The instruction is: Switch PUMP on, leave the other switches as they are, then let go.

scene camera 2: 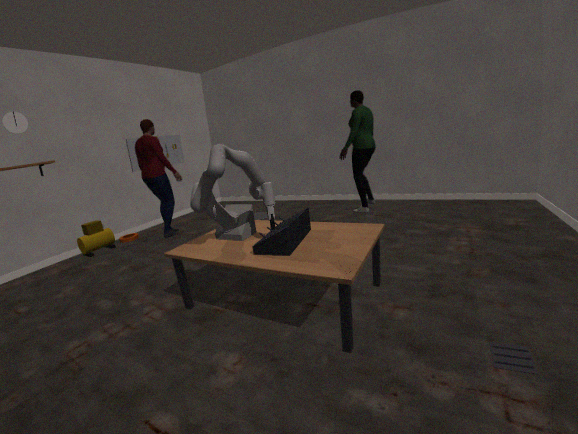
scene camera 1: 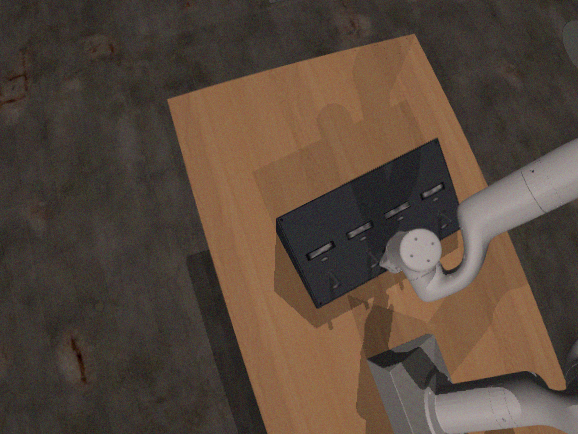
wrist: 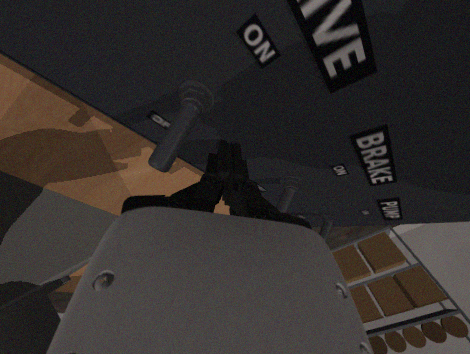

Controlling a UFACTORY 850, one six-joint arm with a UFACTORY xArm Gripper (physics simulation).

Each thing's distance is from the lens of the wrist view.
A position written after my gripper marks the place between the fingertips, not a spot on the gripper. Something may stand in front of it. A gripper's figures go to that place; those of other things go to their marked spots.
my gripper [wrist: 225, 155]: 15 cm
dark sloped switch panel [wrist: 357, 112]: 12 cm
